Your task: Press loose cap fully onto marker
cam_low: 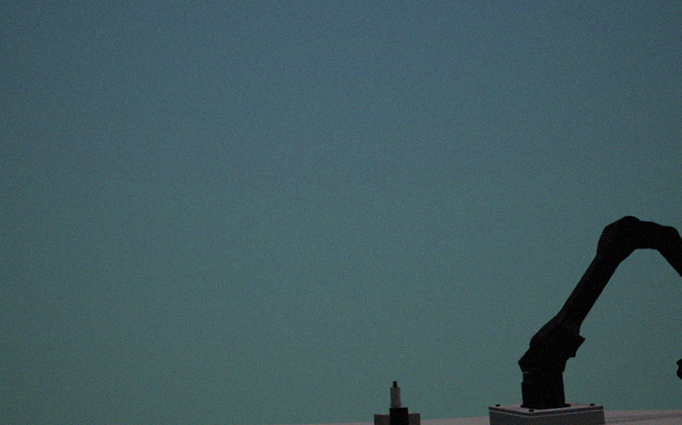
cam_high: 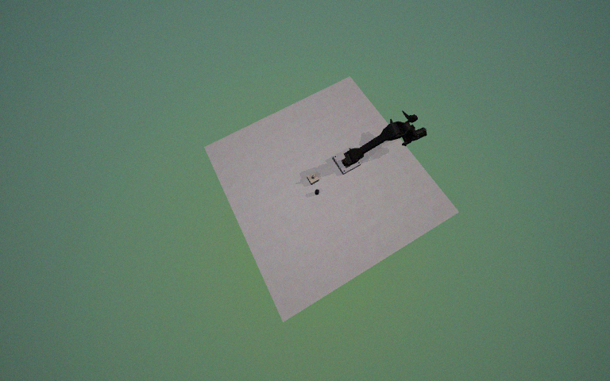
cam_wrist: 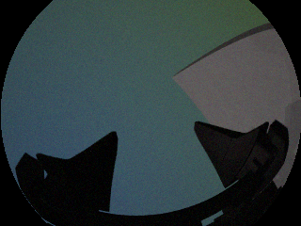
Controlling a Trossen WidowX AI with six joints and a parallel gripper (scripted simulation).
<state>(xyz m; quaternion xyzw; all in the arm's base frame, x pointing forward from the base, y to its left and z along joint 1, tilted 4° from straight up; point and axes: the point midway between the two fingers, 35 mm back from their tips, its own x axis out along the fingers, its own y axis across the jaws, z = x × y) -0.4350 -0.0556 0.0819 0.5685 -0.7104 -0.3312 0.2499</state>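
Now: gripper tip 74 cm short of the dark cap, 15 cm to the right of it and 11 cm above it. Round my gripper tip: holder block (71 cm ahead, 11 cm below, 5 cm to the left).
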